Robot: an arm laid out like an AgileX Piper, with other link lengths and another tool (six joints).
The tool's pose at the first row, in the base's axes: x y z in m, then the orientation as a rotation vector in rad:
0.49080, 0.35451, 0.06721, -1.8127, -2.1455, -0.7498
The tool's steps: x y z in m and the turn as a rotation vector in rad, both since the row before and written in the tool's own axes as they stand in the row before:
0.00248, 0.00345, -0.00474, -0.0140, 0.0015, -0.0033
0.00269, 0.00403, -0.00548, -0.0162, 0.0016, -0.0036
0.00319, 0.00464, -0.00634, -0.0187, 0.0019, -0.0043
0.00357, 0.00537, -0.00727, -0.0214, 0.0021, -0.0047
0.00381, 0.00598, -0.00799, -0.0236, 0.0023, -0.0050
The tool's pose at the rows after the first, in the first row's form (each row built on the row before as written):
0.49294, 0.35450, 0.07321, -1.8153, -2.1481, -0.7686
0.49539, 0.35430, 0.08010, -1.8186, -2.1509, -0.7903
0.49807, 0.35409, 0.08814, -1.8221, -2.1541, -0.8155
0.50104, 0.35372, 0.09739, -1.8262, -2.1574, -0.8443
0.50419, 0.35314, 0.10758, -1.8307, -2.1606, -0.8762

